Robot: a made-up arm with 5 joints.
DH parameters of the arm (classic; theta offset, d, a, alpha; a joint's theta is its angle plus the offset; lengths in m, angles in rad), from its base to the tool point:
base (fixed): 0.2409 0 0.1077 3.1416
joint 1: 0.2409 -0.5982 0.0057 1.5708
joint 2: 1.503 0 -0.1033 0
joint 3: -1.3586 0 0.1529 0
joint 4: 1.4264 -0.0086 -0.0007 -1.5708
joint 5: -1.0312 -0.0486 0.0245 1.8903
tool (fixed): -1.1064 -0.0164 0 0
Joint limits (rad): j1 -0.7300..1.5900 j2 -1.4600..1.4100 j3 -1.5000..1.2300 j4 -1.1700..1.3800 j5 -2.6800..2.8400
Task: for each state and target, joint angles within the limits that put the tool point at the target. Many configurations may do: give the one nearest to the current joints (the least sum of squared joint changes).
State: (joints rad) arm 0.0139 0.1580 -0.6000 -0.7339 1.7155
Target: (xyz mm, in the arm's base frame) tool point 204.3 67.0 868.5
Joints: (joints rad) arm -0.7089 0.0416 -1.1091 -0.6563 1.4995
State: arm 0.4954 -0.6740 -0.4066 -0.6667 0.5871
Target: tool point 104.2 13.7 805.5
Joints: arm 0.5117 -1.2198 0.0581 -0.6181 0.5356
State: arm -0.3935 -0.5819 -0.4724 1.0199 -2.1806
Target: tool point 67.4 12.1 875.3
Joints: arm -0.4257 -0.6903 -0.9376 0.8649 -2.2661
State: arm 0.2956 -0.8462 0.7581 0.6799 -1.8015
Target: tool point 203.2 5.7 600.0
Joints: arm 0.3772 -1.0675 1.0050 1.0532 -1.5397
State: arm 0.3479 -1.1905 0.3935 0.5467 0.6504
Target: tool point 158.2 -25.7 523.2
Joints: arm 0.5415 -0.2308 1.0188 0.1051 0.7374
